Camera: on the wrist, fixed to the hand. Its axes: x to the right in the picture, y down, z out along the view.
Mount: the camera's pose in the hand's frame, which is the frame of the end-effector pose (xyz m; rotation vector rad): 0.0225 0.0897 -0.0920 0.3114 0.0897 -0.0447
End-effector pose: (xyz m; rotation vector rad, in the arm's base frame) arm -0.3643 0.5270 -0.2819 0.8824 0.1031 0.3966
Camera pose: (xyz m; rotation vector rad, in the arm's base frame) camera -0.3929 0.6537 -0.2698 1.1670 0.2723 0.3841
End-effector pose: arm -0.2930 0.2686 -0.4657 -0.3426 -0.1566 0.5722
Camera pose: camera -0.2974 0.3264 -0.5825 -0.0618 0.0122 0.5266
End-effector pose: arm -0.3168 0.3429 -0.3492 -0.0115 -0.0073 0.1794
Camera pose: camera -0.3099 0.4342 -0.4421 0.2910 0.1098 0.1337
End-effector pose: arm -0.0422 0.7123 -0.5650 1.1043 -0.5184 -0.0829
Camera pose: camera 0.0010 0.8228 -0.5107 1.4174 -0.4348 0.0093
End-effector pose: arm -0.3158 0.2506 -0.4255 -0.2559 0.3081 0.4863
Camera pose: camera -0.3621 0.3079 -0.5332 0.0186 0.4592 0.3769
